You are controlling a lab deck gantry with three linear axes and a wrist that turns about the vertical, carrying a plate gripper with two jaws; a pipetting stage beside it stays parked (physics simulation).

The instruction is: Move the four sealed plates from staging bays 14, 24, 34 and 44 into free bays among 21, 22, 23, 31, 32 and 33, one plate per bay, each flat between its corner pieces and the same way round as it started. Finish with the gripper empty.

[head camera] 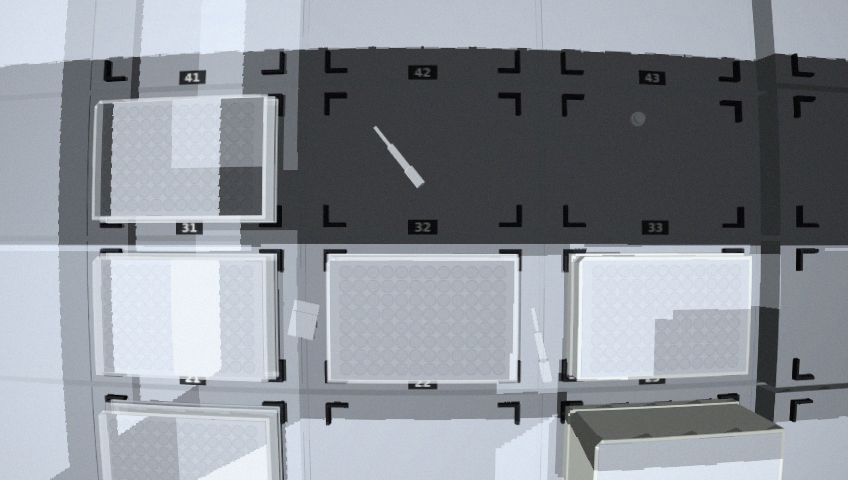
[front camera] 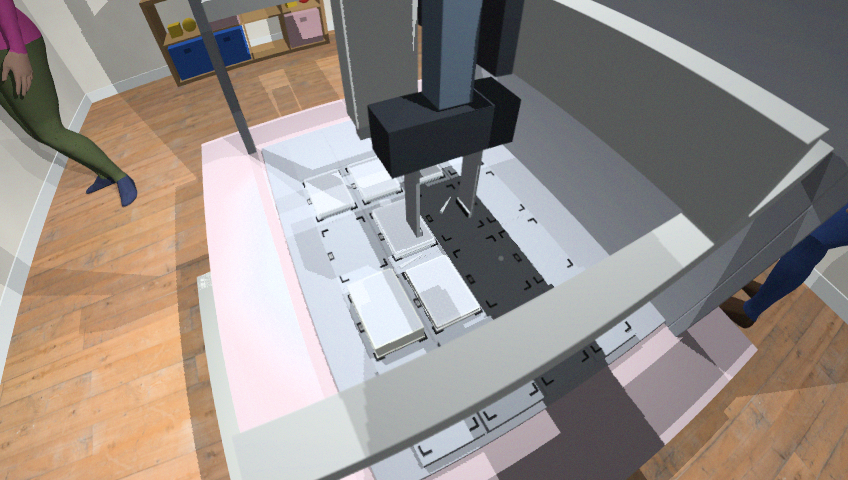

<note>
I see my gripper (front camera: 439, 218) and a tall box (head camera: 712, 431).
The tall box also shows in the front camera view (front camera: 391, 323).
</note>
